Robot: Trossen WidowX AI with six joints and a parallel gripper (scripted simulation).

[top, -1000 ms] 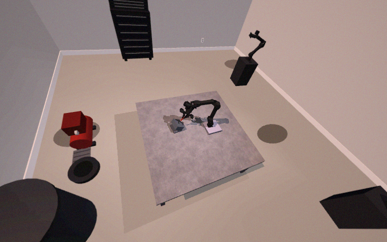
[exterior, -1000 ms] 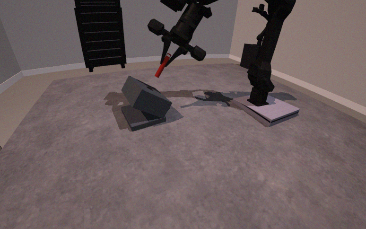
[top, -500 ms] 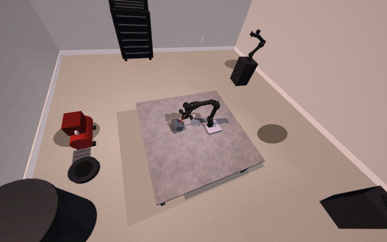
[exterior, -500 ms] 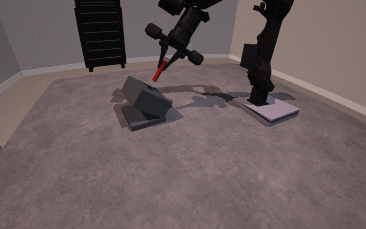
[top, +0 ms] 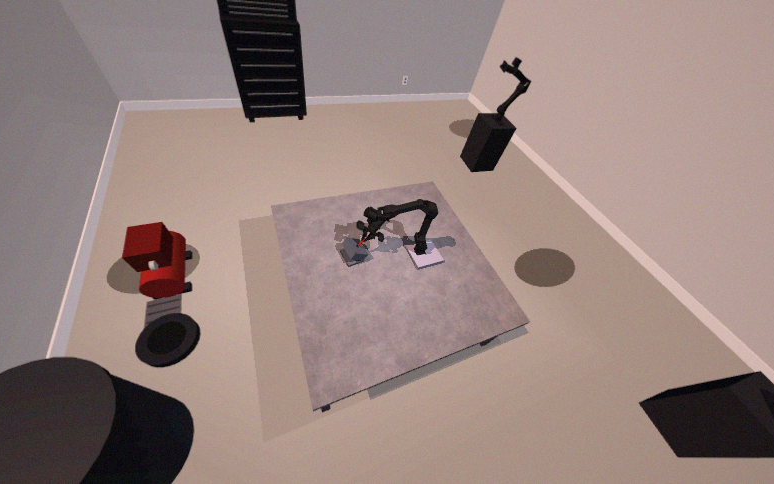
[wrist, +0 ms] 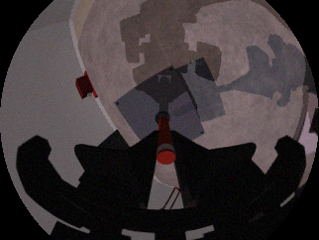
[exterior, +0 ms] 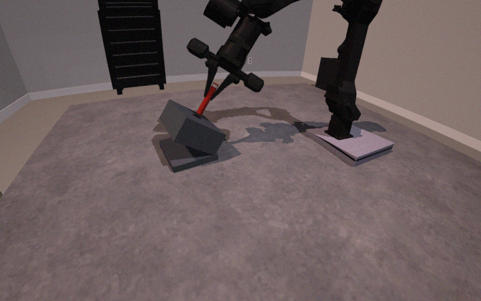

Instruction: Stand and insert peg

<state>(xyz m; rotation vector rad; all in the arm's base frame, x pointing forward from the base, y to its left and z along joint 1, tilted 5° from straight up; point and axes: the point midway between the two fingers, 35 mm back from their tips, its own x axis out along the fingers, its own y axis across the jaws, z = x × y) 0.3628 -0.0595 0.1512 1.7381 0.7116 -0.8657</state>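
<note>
Now: the red peg 10 mm behind my gripper tip and 10 mm above it. From my gripper tip the other things lie so: grey base plate: 120 mm below, 60 mm ahead, 10 mm to the left; dark sloped panel: 60 mm below, 40 mm ahead, 10 mm to the left.
</note>
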